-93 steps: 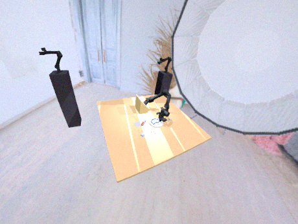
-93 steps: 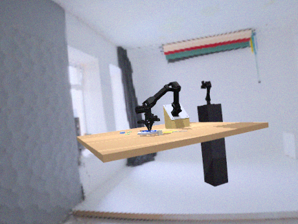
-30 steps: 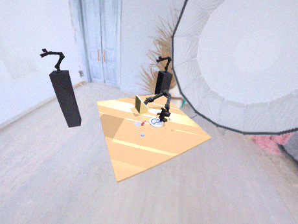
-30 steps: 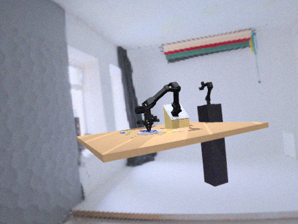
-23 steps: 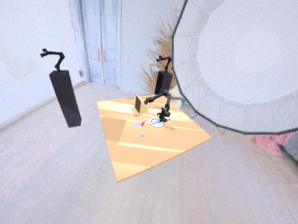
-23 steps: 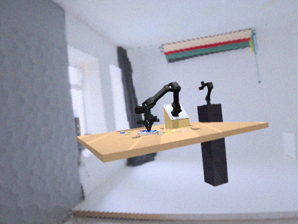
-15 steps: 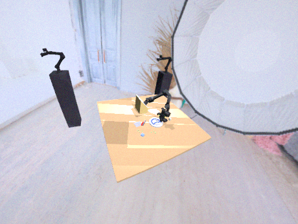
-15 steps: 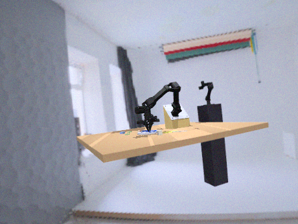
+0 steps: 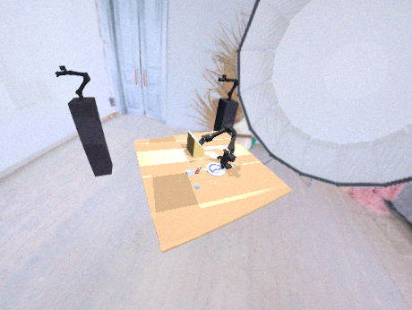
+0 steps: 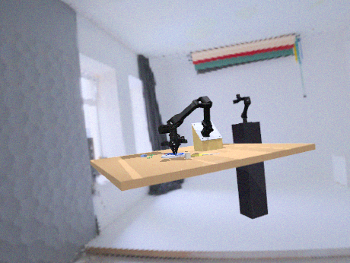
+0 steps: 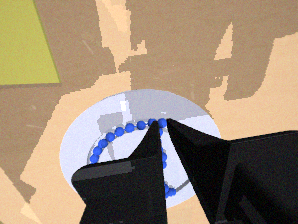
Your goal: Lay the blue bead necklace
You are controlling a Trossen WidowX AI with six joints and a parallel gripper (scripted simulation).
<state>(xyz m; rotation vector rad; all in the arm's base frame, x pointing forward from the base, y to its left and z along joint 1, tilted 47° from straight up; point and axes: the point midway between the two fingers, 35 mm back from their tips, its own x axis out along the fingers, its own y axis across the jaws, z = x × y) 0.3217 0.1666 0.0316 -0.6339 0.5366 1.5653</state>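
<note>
The round bead board lies 2 cm behind my gripper tip, 7 cm to the right of it and 1 cm below it. The rest, counted from my gripper tip: yellow flat piece: 15 cm behind, 9 cm to the left, 2 cm below; then grey-white stick: 19 cm behind, 16 cm to the left, 1 cm below; then white cylinder: 2 cm behind, 17 cm to the left.
</note>
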